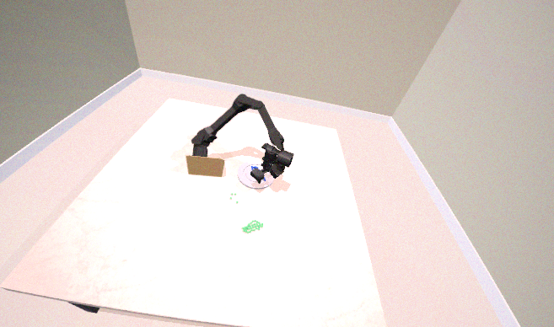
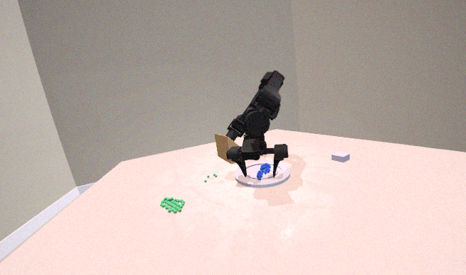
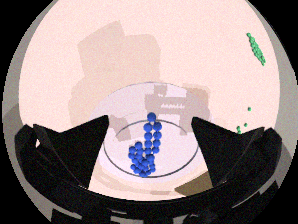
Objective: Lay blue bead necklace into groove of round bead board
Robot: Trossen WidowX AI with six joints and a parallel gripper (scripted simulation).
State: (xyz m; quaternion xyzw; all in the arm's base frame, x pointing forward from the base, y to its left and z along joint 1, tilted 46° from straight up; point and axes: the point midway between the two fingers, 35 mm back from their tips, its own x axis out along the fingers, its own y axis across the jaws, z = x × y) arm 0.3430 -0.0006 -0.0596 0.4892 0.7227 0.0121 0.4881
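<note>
Now: the round white bead board 5 cm behind my gripper tip, 4 cm to the left of it and 1 cm below it. From my gripper tip the other things lie so: small grey block (6 cm ahead, 34 cm to the left, 1 cm below).
</note>
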